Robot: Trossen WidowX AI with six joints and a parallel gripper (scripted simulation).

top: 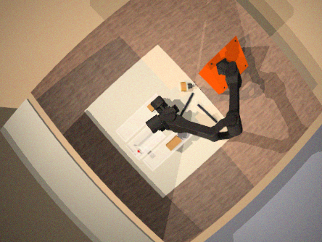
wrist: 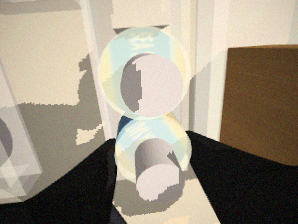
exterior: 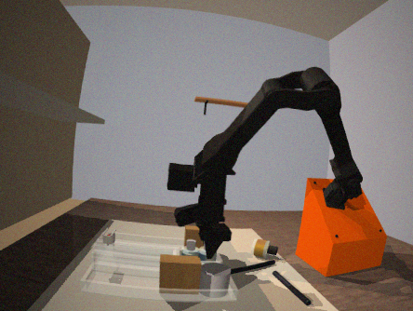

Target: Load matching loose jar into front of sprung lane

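My gripper tip is now 10 mm past the grey cylinder and 130 mm to the right of it. Round my gripper tip: white sprung lane (140 mm ahead, 40 mm to the left, 10 mm below).
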